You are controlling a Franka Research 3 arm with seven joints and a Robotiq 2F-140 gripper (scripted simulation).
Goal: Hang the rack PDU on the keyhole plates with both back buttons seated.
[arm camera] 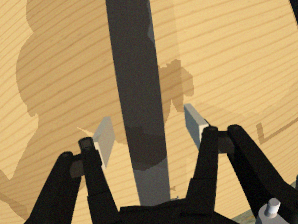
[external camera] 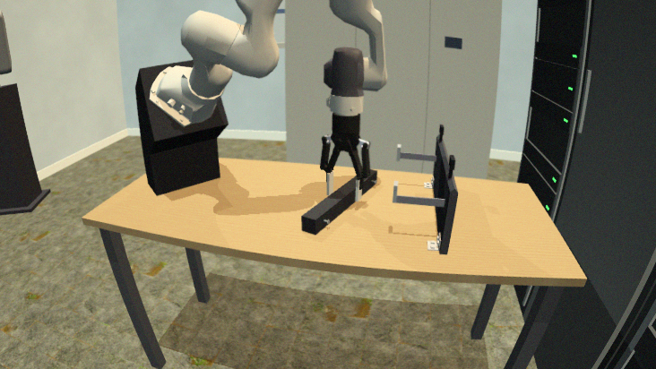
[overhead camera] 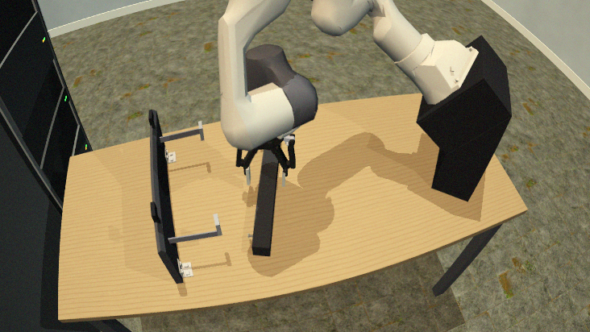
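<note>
The rack PDU is 30 mm below my hand and 20 mm ahead of it. Also, from my hand: dark upright panel (260 mm ahead, 110 mm to the right, 30 mm above).
</note>
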